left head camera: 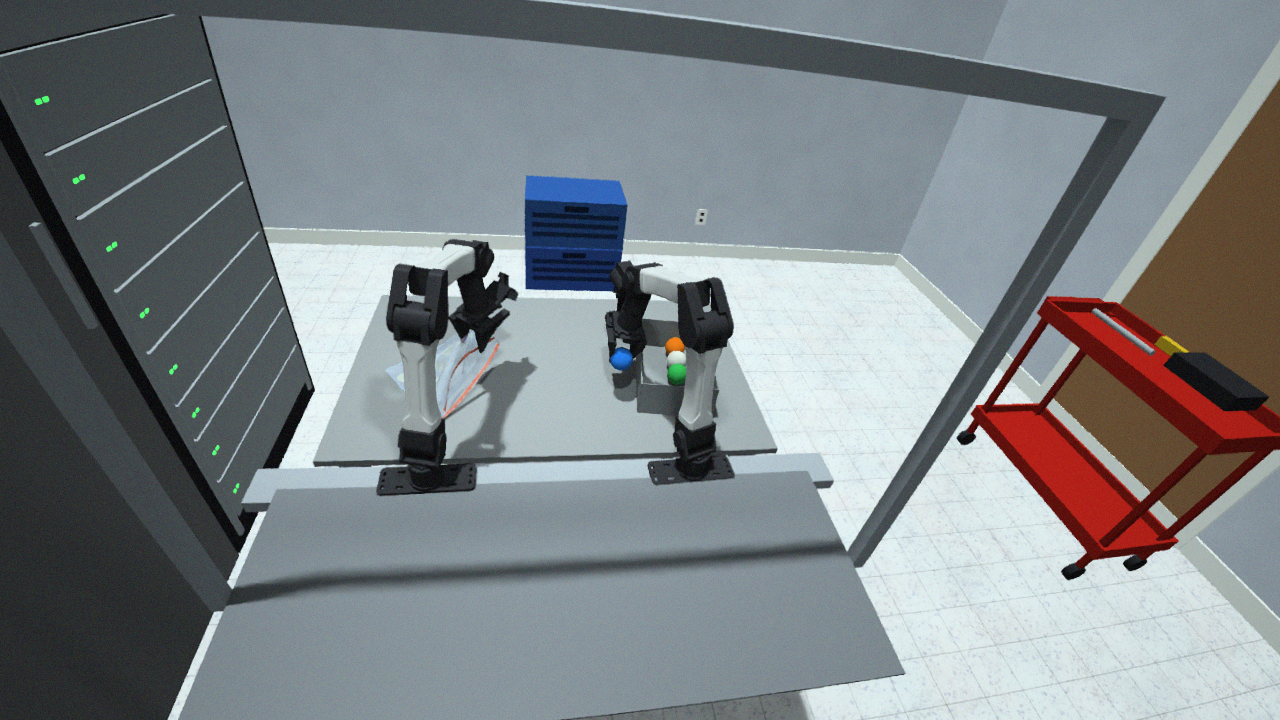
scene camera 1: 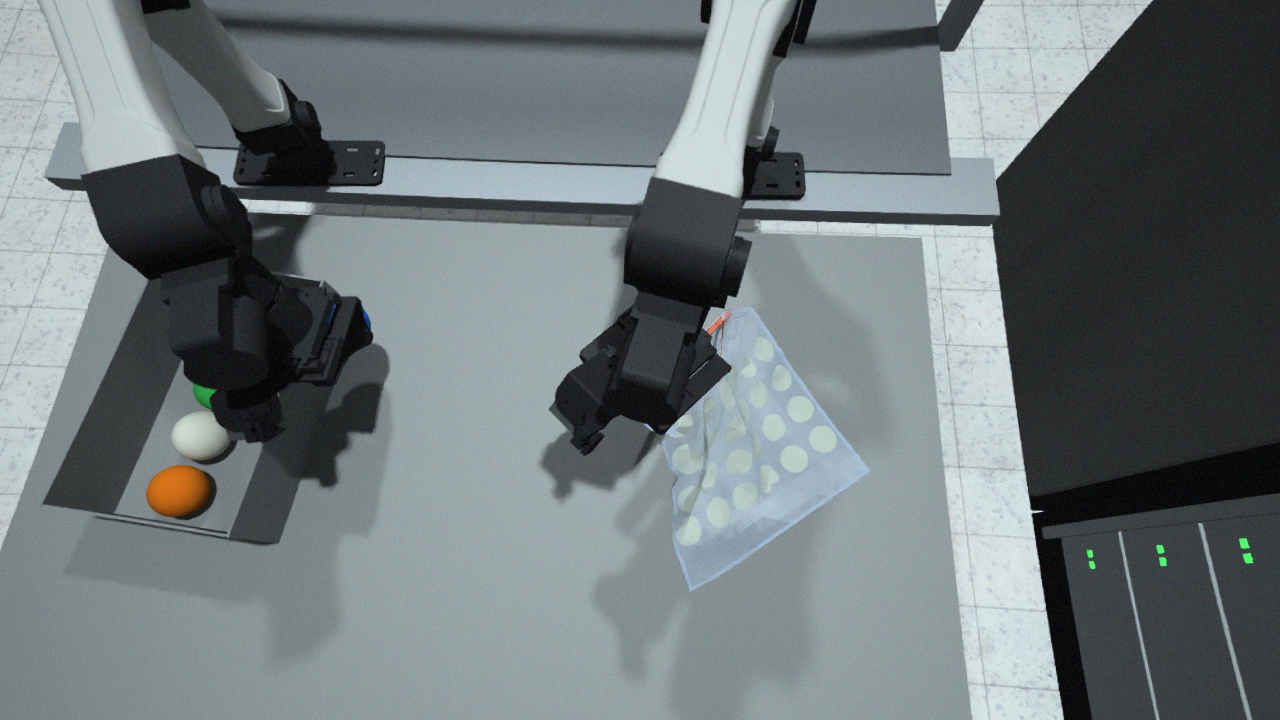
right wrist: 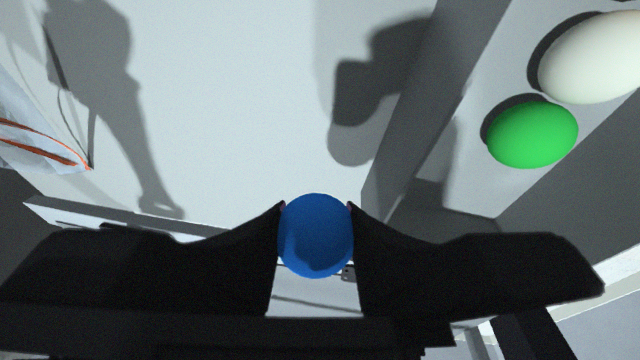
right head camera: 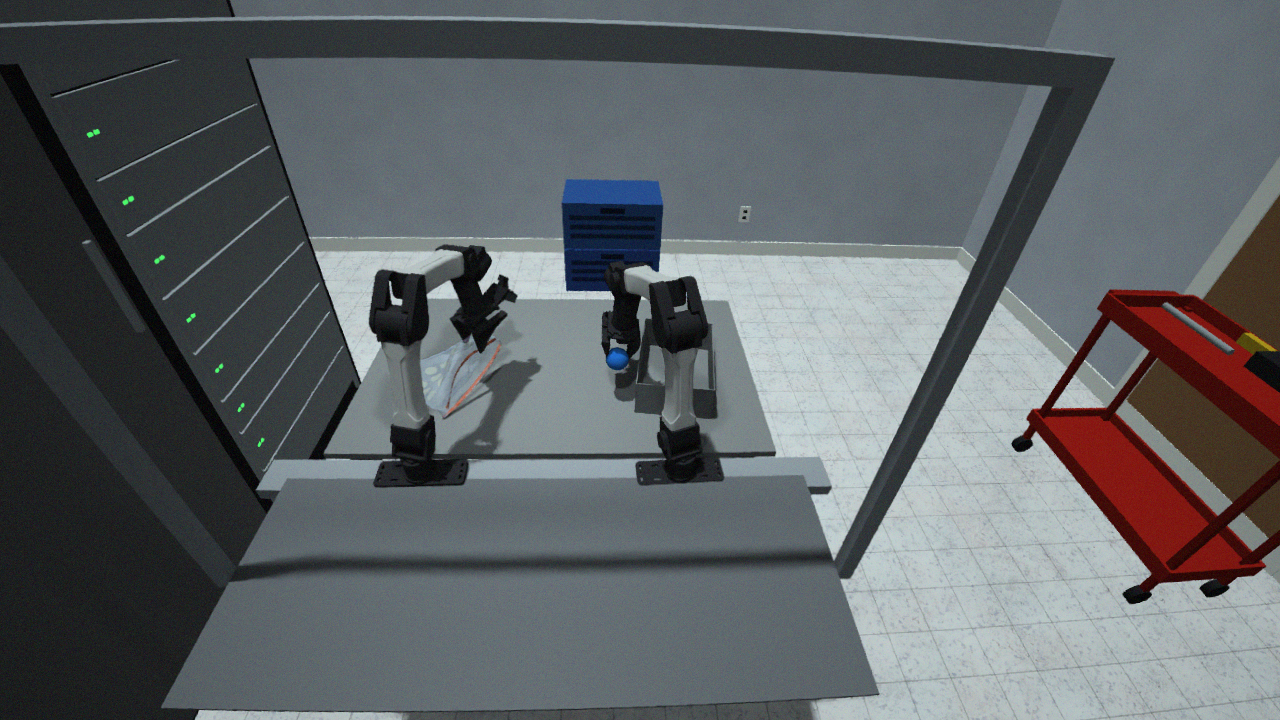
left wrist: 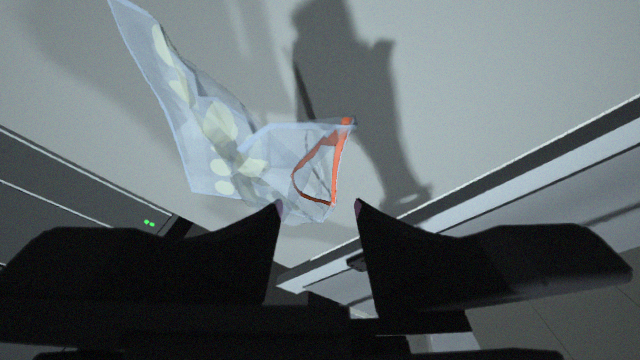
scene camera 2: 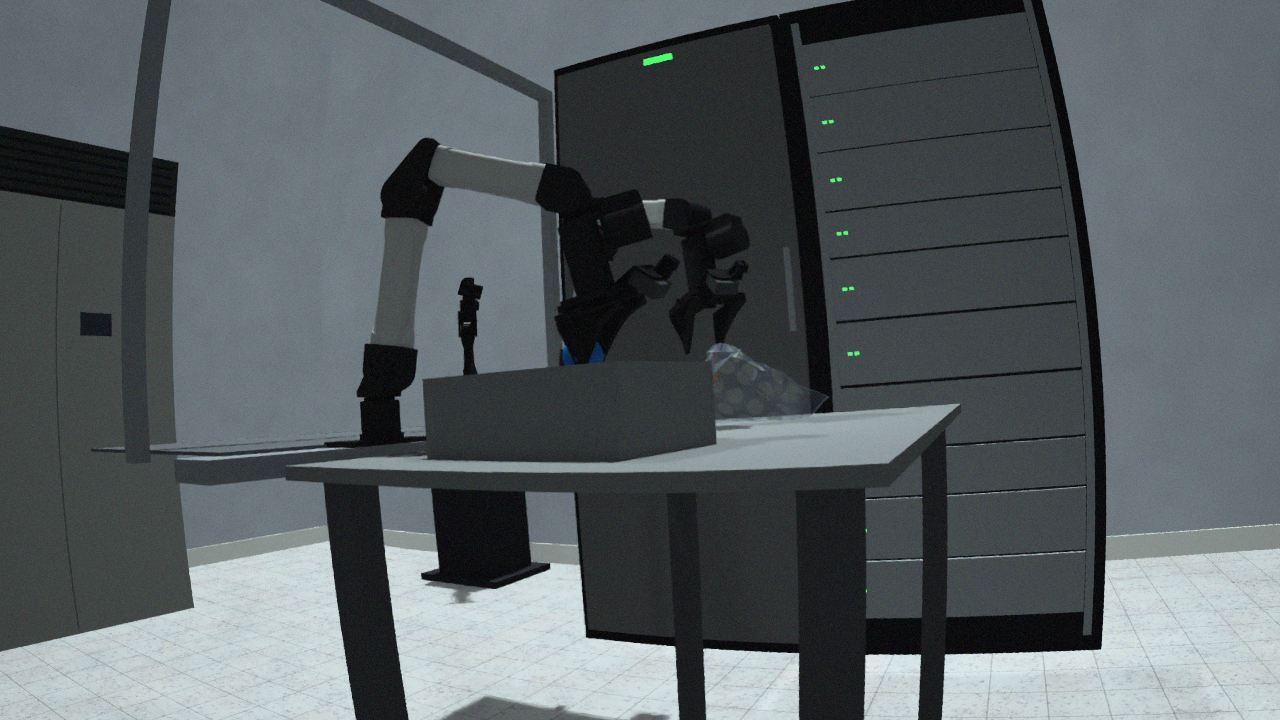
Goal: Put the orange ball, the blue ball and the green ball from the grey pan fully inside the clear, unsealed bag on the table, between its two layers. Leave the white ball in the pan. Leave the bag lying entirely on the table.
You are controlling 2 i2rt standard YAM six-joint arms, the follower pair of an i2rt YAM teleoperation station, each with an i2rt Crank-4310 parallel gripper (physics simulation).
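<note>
The clear bag (scene camera 1: 787,429) (left wrist: 220,125) (scene camera 2: 760,385) lies rumpled on the table, its orange-edged mouth standing partly open. My left gripper (left wrist: 318,201) is open above the bag's mouth end, its fingers apart with nothing gripped. My right gripper (right wrist: 316,204) is shut on the blue ball (right wrist: 315,235) (left head camera: 621,359) (right head camera: 616,359), held above the table beside the grey pan (left head camera: 660,399) (right head camera: 660,399) (scene camera 2: 528,416). In the pan are the orange ball (scene camera 1: 179,490) (left head camera: 674,345), the white ball (scene camera 1: 200,436) (right wrist: 595,60) and the green ball (right wrist: 532,135) (left head camera: 677,374). The right arm partly hides the pan in scene camera 1.
The grey table (scene camera 1: 483,573) carries the pan and the bag. A light grey beam (scene camera 1: 501,188) with both arm bases runs along its edge. A dark rack cabinet (left head camera: 152,223) stands beyond the bag's side. A red cart (left head camera: 1109,528) and blue drawers (left head camera: 574,190) stand farther off.
</note>
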